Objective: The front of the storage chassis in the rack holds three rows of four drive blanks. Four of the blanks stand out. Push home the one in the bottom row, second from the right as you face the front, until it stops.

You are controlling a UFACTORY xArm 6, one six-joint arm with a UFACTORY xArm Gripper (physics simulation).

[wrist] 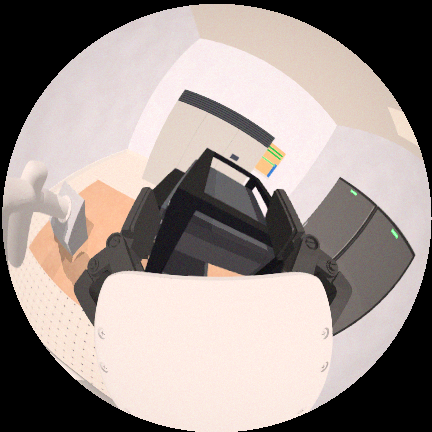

Note:
In view: my gripper (pixel 212 201) and a black rack (pixel 206 216).

